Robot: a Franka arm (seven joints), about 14 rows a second.
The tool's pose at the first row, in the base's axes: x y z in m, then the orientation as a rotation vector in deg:
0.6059 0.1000 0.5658 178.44 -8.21 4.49
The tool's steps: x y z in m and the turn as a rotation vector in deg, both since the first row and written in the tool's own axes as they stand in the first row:
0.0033 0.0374 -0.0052 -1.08 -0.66 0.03
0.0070 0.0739 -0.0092 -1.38 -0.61 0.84
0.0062 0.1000 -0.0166 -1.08 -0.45 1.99
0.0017 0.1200 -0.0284 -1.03 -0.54 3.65
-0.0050 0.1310 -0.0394 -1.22 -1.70 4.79
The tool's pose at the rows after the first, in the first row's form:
0.6055 0.0626 0.5719 177.41 -8.26 3.37
0.6056 0.0260 0.5769 177.07 -9.51 3.43
0.6020 0.0003 0.5848 177.28 -11.29 3.73
0.5951 -0.0189 0.5967 177.20 -13.87 3.62
0.5869 -0.0290 0.6076 176.97 -15.65 1.83

